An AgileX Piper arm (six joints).
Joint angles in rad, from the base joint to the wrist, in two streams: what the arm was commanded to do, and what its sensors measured. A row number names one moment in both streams.
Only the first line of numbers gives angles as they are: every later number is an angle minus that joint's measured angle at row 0.
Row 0, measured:
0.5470 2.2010 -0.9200 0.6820 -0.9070 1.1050
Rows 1 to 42, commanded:
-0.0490 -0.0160 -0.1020 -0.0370 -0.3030 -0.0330
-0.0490 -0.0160 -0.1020 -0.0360 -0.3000 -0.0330
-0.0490 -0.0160 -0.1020 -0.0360 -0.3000 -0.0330
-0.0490 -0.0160 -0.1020 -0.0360 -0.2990 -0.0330
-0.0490 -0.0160 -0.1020 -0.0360 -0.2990 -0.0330
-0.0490 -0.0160 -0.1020 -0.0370 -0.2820 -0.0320
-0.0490 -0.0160 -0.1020 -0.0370 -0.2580 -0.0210
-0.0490 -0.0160 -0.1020 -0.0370 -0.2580 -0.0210
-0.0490 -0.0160 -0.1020 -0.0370 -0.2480 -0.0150
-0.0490 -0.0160 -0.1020 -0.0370 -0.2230 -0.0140
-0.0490 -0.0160 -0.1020 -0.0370 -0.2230 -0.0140
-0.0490 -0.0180 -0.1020 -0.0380 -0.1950 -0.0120
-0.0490 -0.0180 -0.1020 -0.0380 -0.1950 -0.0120
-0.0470 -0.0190 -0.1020 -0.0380 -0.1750 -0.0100
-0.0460 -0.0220 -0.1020 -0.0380 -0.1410 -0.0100
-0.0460 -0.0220 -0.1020 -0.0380 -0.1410 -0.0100
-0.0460 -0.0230 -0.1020 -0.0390 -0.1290 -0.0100
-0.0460 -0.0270 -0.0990 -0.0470 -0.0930 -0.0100
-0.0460 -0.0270 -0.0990 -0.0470 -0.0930 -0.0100
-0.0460 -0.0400 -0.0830 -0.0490 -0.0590 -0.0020
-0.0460 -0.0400 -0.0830 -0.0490 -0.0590 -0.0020
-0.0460 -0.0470 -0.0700 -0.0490 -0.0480 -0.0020
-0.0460 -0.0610 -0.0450 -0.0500 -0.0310 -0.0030
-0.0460 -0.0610 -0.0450 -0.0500 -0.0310 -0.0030
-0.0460 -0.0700 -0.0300 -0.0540 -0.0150 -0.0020
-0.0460 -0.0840 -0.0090 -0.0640 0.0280 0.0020
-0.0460 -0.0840 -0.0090 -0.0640 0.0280 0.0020
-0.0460 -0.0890 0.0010 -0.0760 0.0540 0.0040
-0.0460 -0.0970 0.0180 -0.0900 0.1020 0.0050
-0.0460 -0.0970 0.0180 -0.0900 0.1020 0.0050
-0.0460 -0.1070 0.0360 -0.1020 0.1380 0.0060
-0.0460 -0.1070 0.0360 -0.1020 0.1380 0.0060
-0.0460 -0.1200 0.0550 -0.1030 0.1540 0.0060
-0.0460 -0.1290 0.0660 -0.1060 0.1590 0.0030
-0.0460 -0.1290 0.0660 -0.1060 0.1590 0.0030
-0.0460 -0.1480 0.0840 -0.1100 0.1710 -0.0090
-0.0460 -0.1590 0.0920 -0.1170 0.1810 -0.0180
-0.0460 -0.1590 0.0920 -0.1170 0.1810 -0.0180
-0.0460 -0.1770 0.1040 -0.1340 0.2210 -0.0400
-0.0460 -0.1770 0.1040 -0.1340 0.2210 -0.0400
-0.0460 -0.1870 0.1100 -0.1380 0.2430 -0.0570
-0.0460 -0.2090 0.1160 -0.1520 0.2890 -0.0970
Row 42, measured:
-0.0410 -0.1730 0.1070 -0.1230 0.2280 -0.0360
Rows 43 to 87, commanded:
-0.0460 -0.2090 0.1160 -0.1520 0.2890 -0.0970
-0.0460 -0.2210 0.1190 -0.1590 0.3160 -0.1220
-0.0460 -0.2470 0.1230 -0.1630 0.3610 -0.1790
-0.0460 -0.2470 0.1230 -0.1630 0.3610 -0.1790
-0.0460 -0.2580 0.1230 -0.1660 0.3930 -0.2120
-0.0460 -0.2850 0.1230 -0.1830 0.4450 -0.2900
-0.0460 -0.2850 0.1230 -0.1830 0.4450 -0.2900
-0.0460 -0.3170 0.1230 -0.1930 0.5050 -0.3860
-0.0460 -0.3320 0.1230 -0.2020 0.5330 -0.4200
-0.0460 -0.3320 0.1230 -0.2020 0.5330 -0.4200
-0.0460 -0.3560 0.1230 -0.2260 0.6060 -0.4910
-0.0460 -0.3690 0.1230 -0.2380 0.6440 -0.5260
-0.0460 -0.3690 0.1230 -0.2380 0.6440 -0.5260
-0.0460 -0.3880 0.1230 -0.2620 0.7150 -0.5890
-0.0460 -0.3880 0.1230 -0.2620 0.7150 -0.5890
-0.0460 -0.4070 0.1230 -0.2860 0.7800 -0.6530
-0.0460 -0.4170 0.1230 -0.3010 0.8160 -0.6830
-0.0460 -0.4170 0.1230 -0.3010 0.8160 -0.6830
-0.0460 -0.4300 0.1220 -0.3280 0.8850 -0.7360
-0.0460 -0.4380 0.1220 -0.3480 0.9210 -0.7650
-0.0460 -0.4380 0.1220 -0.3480 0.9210 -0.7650
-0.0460 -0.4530 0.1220 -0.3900 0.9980 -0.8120
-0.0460 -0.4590 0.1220 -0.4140 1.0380 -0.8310
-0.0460 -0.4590 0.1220 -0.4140 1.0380 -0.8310
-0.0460 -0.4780 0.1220 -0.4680 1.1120 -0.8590
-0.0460 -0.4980 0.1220 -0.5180 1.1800 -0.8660
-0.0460 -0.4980 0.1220 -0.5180 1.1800 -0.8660
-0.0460 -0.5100 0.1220 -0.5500 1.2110 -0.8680
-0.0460 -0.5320 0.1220 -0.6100 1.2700 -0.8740
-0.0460 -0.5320 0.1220 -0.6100 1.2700 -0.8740
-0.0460 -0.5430 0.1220 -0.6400 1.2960 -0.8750
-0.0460 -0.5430 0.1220 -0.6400 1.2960 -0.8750
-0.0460 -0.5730 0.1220 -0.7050 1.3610 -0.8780
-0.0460 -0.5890 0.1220 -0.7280 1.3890 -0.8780
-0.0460 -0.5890 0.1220 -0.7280 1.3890 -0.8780
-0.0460 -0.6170 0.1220 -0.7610 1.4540 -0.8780
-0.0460 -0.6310 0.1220 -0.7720 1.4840 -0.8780
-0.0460 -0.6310 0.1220 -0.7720 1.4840 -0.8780
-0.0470 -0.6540 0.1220 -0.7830 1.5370 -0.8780
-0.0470 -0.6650 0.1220 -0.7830 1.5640 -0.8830
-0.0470 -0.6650 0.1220 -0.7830 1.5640 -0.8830
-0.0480 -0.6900 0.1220 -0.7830 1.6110 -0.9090
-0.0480 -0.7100 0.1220 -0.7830 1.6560 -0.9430
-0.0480 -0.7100 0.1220 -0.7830 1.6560 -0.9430
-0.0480 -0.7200 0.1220 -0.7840 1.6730 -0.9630
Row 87, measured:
-0.0410 -0.6930 0.1250 -0.7730 1.6150 -0.9080
